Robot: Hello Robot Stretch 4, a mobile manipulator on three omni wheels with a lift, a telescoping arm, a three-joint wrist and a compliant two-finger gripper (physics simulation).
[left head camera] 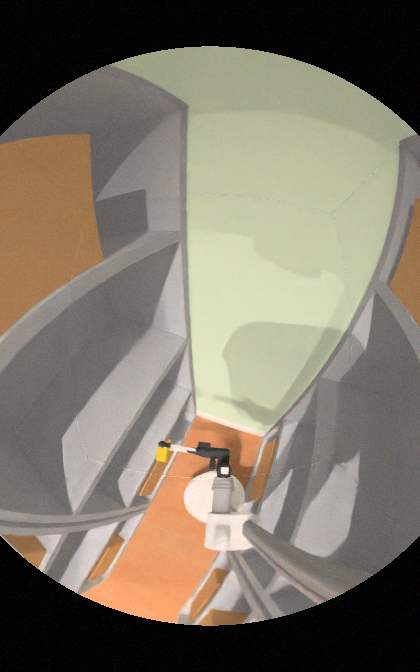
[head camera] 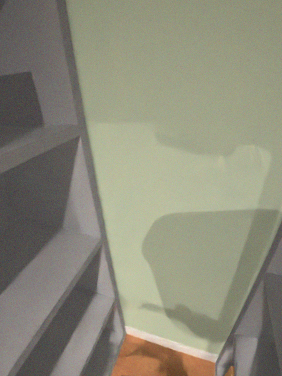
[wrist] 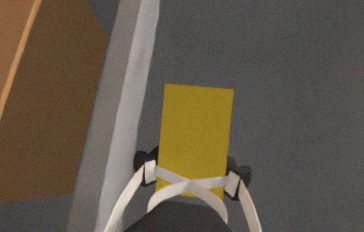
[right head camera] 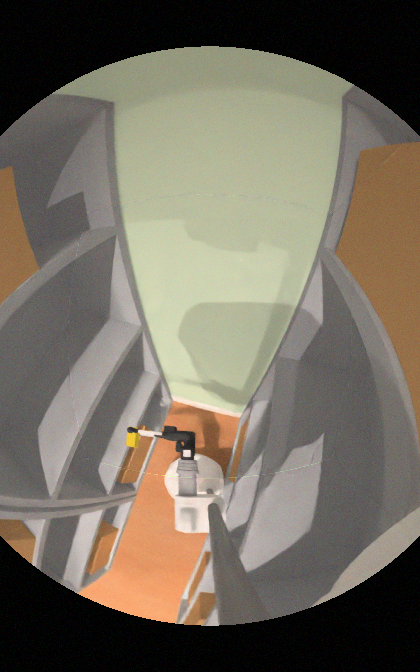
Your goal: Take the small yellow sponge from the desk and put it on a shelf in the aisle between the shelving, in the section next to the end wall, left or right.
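Places are measured from the robot's base along level axes (x right, y ahead, z up), in metres.
Where they show: gripper, fingertip midpoint: point(wrist: 192, 164).
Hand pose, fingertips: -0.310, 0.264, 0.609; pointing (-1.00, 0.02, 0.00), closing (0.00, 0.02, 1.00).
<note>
After its pixels a point has its place, as x, y, z.
The yellow sponge point(left head camera: 162, 454) point(right head camera: 132, 440) point(wrist: 196, 130) @[-0.266, 0.222, 0.609] is held between the fingers of my gripper point(left head camera: 162, 445) point(right head camera: 132, 431) point(wrist: 192, 164) @[-0.310, 0.264, 0.609], which is shut on it. The wrist is turned toward the left shelving point(head camera: 55, 280) @[-0.327, 0.470, 0.963] point(left head camera: 125, 370) point(right head camera: 92, 367), in the section beside the green end wall point(head camera: 175, 75) @[0.068, 0.638, 1.534] point(left head camera: 280, 165) point(right head camera: 225, 165). From above, the sponge overlaps the lower part of that shelving. In the wrist view it shows over a dark grey surface, to the right of a light shelf edge point(wrist: 127, 100) @[-0.383, 0.202, 0.506]. Its height above any shelf board is unclear.
Right shelving point(head camera: 250, 320) @[0.404, 0.482, 0.647] point(left head camera: 327, 425) point(right head camera: 287, 415) stands across the narrow aisle. Brown boxes point(left head camera: 262, 470) point(right head camera: 134, 465) point(wrist: 55, 100) @[-0.500, 0.218, 0.318] sit low on both sides. My round white base point(left head camera: 197, 497) point(right head camera: 212, 475) stands on the orange floor point(left head camera: 155, 555) point(right head camera: 145, 545) between them.
</note>
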